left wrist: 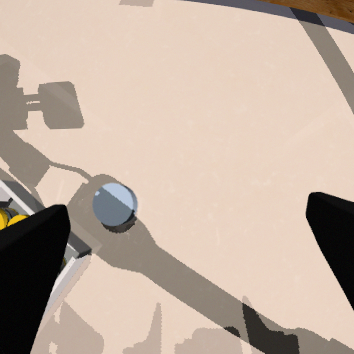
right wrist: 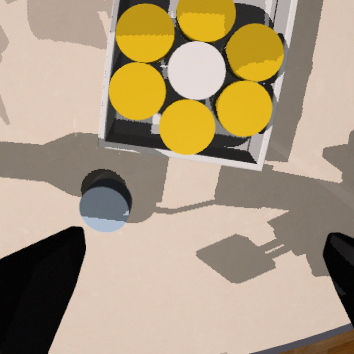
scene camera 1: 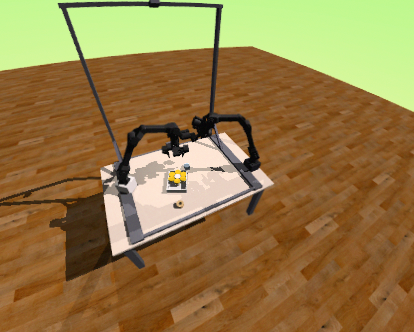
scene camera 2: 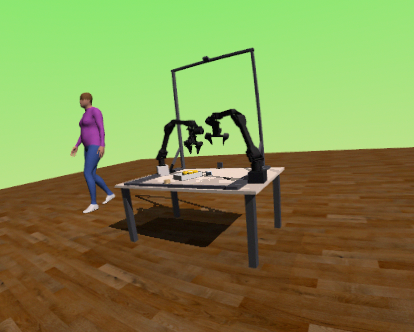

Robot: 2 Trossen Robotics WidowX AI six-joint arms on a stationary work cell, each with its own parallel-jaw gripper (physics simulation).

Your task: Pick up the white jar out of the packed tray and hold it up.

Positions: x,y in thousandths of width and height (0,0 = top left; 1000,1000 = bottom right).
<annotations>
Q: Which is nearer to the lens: the white jar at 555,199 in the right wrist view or the blue-grey round piece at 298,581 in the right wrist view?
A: The white jar.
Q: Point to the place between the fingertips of the right gripper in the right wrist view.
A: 589,688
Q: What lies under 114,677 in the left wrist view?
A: The left gripper.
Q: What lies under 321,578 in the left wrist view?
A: A blue-grey round piece.
</annotations>
